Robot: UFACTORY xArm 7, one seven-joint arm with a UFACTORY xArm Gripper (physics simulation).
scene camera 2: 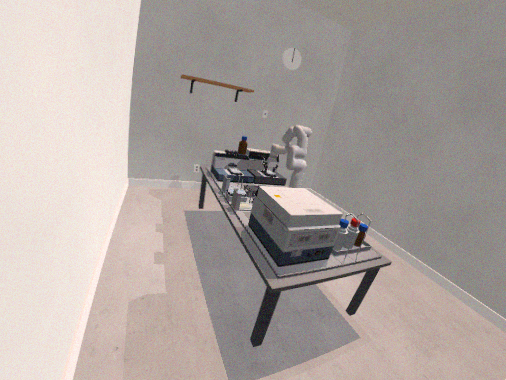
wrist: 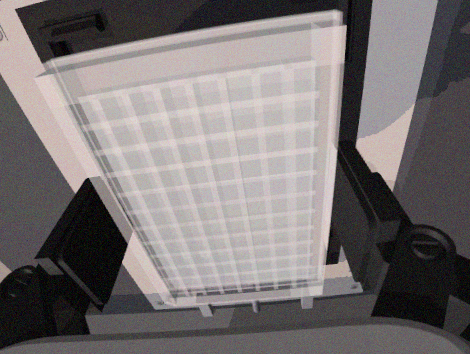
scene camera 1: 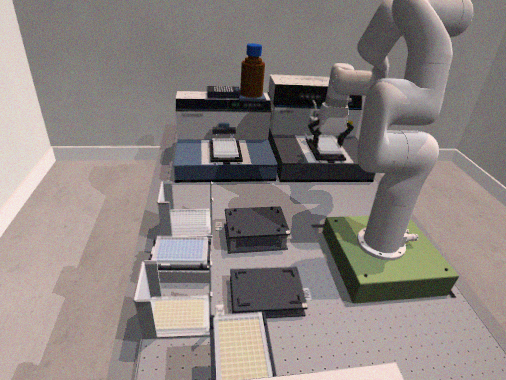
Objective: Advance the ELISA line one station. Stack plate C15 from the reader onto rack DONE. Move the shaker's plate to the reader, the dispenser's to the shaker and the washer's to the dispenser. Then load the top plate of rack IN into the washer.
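Seen in the pictures: gripper, between the fingertips: [scene camera 2: 269,172] [wrist: 220,188] [scene camera 1: 326,146]; arm's base, origin of its link: [scene camera 1: 380,244].
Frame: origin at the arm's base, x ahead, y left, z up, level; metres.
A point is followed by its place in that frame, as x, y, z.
Note:
My gripper [scene camera 1: 329,139] @(0.003, -0.469, 0.051) [scene camera 2: 271,167] @(0.003, -0.469, 0.051) [wrist: 220,188] @(0.003, -0.469, 0.051) is down over the dark machine [scene camera 1: 293,166] @(0.145, -0.391, 0.013) at the back right. Its black fingers are shut on the two long sides of a clear well plate [scene camera 1: 330,145] @(-0.004, -0.456, 0.062) [wrist: 216,158] @(0.007, -0.447, 0.062), which fills the wrist view. The plate sits in the machine's black nest; I cannot tell whether it is lifted off it. A second clear plate [scene camera 1: 225,148] @(0.378, -0.470, 0.043) lies in the nest of the blue machine [scene camera 1: 187,158] @(0.511, -0.451, 0.016) to the left.
A brown bottle [scene camera 1: 252,75] @(0.274, -0.621, 0.261) stands on the blue machine. Two dark platforms [scene camera 1: 255,222] @(0.322, -0.102, 0.008) [scene camera 1: 266,288] @(0.325, 0.101, -0.019) stand mid-table without plates. Racks at the left hold a clear plate [scene camera 1: 190,222] @(0.498, -0.143, -0.018), a blue plate [scene camera 1: 181,249] @(0.516, -0.005, 0.014) and a yellow plate [scene camera 1: 180,314] @(0.517, 0.141, -0.036). Another yellow plate [scene camera 1: 241,347] @(0.410, 0.297, 0.082) lies at the front.

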